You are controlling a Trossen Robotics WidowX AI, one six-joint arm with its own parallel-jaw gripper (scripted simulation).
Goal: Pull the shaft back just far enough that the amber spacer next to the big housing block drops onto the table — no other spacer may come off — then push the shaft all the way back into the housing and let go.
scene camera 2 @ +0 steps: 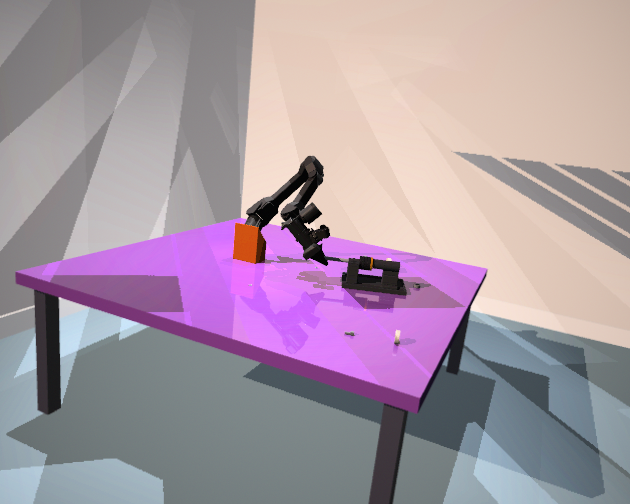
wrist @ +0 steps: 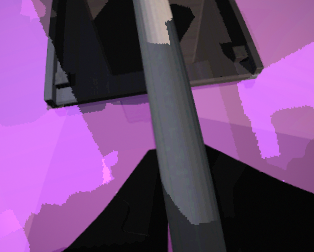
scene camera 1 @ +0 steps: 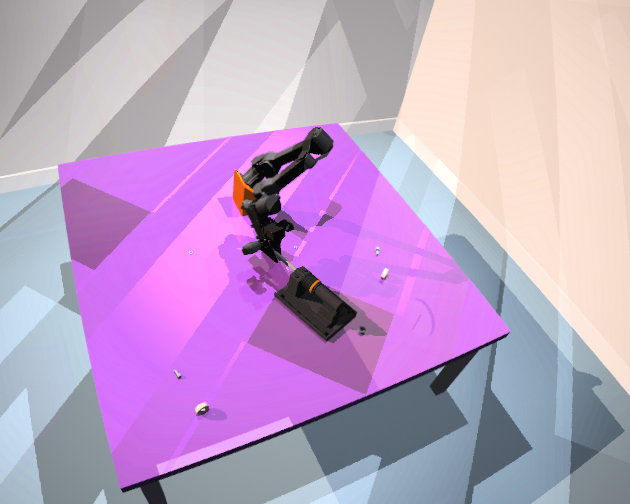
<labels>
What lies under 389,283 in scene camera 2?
A black fixture.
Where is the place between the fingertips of my gripper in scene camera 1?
At 278,261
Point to a grey shaft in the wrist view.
191,205
</labels>
